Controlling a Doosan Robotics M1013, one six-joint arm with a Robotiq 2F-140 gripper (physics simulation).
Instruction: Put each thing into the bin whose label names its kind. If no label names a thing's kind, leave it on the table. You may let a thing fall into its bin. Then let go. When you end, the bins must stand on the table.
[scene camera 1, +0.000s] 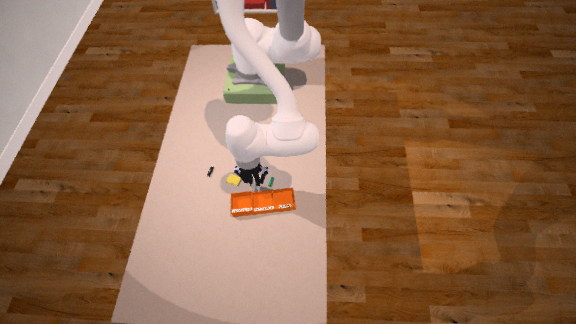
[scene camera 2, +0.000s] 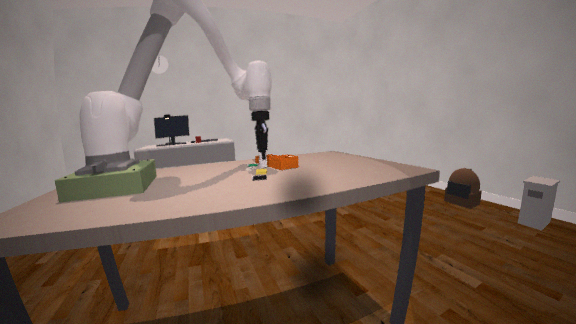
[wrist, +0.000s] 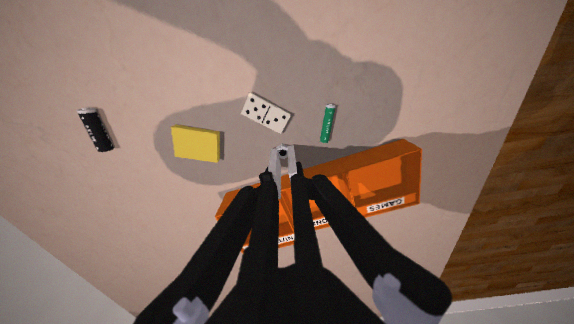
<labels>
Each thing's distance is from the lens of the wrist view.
gripper (wrist: 284, 156): 21 cm
orange three-part bin (wrist: 388, 177): 27 cm
yellow block (wrist: 193, 143): 23 cm
black battery (wrist: 89, 116): 28 cm
The marked spots on the orange three-part bin and the yellow block are 26 cm apart.
</labels>
